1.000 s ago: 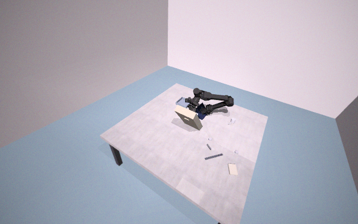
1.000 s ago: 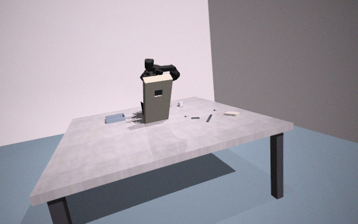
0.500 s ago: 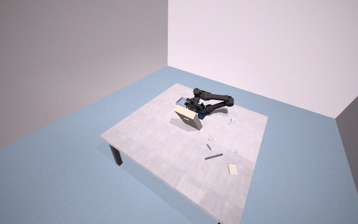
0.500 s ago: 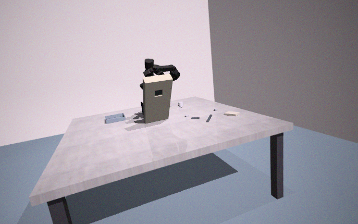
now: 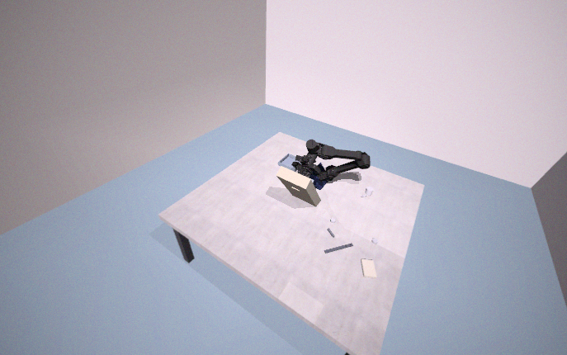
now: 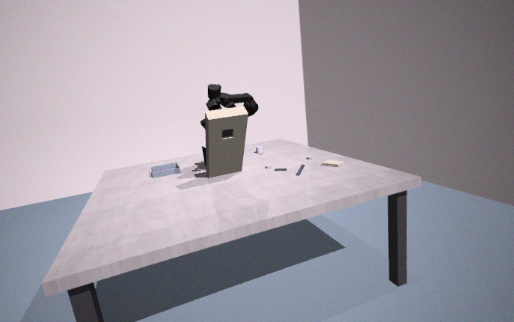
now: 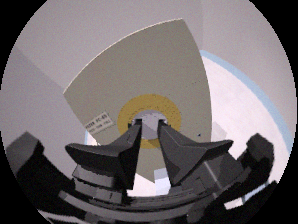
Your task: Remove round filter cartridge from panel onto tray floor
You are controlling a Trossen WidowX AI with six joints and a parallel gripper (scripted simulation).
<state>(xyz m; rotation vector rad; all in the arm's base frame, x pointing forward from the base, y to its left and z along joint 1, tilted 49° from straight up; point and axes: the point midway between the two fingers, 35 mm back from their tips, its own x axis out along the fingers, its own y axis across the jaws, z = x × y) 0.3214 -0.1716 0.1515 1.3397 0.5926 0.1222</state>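
Right now my gripper tip is 10 mm short of the round cartridge and 10 mm above it. The rest, counted from my gripper tip: beige service panel: 80 mm below, 40 mm behind; blue-grey tray: 420 mm behind, 290 mm to the right, 250 mm below.
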